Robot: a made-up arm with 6 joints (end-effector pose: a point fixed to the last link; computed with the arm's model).
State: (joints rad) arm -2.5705 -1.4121 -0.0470 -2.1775 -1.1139 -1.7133
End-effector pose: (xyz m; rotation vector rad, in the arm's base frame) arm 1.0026 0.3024 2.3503 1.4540 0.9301 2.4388
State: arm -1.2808 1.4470 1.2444 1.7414 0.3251 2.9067
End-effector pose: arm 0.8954 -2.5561 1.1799 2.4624 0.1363 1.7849
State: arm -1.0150 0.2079 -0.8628 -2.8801 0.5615 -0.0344
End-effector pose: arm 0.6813 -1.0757 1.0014 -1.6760 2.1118 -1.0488
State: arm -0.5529 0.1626 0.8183 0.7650 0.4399 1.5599
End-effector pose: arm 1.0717 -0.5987 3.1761 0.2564 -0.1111 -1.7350
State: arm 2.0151 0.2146 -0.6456 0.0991 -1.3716 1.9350
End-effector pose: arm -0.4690 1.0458 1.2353 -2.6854 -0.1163 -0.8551
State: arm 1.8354 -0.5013 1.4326 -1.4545 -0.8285 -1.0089
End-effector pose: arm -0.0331 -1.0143 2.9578 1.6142 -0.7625 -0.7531
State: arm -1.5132 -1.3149 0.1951 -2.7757 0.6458 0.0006
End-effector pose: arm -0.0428 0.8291 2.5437 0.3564 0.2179 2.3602
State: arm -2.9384 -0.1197 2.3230 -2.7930 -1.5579 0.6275
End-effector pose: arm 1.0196 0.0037 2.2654 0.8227 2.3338 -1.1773
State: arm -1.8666 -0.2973 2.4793 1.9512 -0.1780 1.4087
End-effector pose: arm 0.3940 1.3456 2.1547 -0.2387 2.1501 1.0084
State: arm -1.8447 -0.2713 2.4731 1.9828 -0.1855 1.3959
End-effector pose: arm 0.3553 1.3239 2.2040 -0.2634 2.1162 1.0327
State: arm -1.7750 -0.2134 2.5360 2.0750 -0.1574 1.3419
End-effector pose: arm 0.2615 1.2866 2.2128 -0.3076 2.1003 1.0338
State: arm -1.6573 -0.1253 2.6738 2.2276 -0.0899 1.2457
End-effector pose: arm 0.1237 1.2212 2.1693 -0.3747 2.0928 1.0190
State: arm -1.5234 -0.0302 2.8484 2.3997 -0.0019 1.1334
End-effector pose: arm -0.0115 1.1287 2.0866 -0.4576 2.0743 1.0096
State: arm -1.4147 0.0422 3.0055 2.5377 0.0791 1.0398
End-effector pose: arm -0.1044 1.0402 1.9924 -0.5365 2.0501 1.0096
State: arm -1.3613 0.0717 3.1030 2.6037 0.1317 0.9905
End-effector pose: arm -0.1433 0.9935 1.9137 -0.5819 2.0439 0.9999
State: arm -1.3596 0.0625 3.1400 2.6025 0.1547 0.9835
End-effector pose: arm -0.1418 0.9943 1.8576 -0.5856 2.0642 0.9701
